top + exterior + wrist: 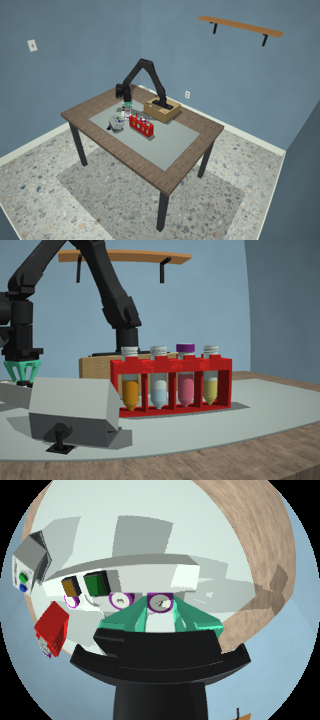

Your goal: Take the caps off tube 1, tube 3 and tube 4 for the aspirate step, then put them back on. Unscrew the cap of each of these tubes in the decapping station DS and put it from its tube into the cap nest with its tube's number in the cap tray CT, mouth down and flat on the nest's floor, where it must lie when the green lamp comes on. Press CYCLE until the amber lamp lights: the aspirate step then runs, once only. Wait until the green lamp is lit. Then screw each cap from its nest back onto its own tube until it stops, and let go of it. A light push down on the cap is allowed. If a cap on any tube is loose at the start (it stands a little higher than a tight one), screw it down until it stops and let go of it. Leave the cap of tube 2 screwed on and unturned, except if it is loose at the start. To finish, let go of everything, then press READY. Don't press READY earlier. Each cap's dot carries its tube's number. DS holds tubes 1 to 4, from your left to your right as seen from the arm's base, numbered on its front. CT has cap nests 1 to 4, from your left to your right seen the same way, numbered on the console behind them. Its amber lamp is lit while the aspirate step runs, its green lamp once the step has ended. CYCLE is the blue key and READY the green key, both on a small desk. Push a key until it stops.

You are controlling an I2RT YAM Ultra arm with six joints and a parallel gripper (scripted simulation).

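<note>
Now: the green key 240 mm ahead of my hand, 100 mm to the left of it and 40 mm above it. Also, from my hand: grey key desk (260 mm ahead, 110 mm to the left, 30 mm above); blue key (260 mm ahead, 140 mm to the left, 40 mm above).
</note>
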